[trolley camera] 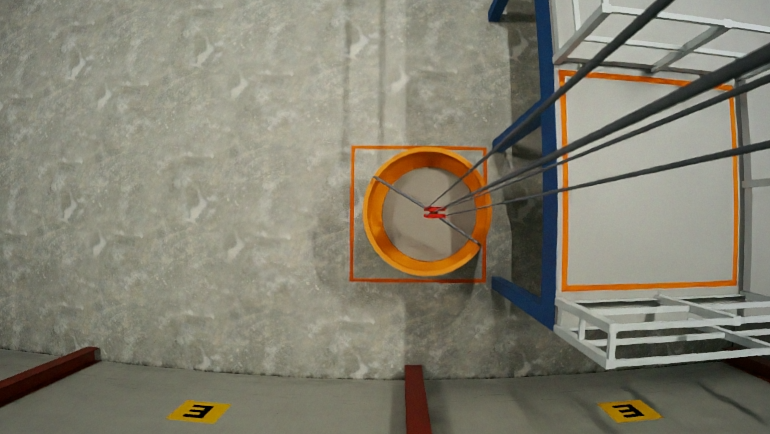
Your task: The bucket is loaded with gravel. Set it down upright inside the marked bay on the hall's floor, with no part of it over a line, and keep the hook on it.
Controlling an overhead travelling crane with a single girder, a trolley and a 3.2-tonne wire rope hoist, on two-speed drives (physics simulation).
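Note:
The orange round bucket [373, 215], with grey gravel [412, 229] inside, is seen from above and looks upright. Its rim lies mostly within the orange outline of the marked bay [351, 226], but its right edge covers part of the right line in this view. A wider strip of floor shows on the left side than on the right. A shadow falls at the bucket's lower right; the gap under the bucket is hidden. My red hook [434, 212] is over the bucket's middle, on its thin bail, which runs to both sides of the rim.
A blue steel frame [547, 177] stands close to the right of the bay, with a raised pale platform [652, 188] and white railings [610, 345] beyond. Hoist ropes cross the upper right. A dark red post [416, 398] is at the bottom, between yellow signs [198, 411] [629, 411].

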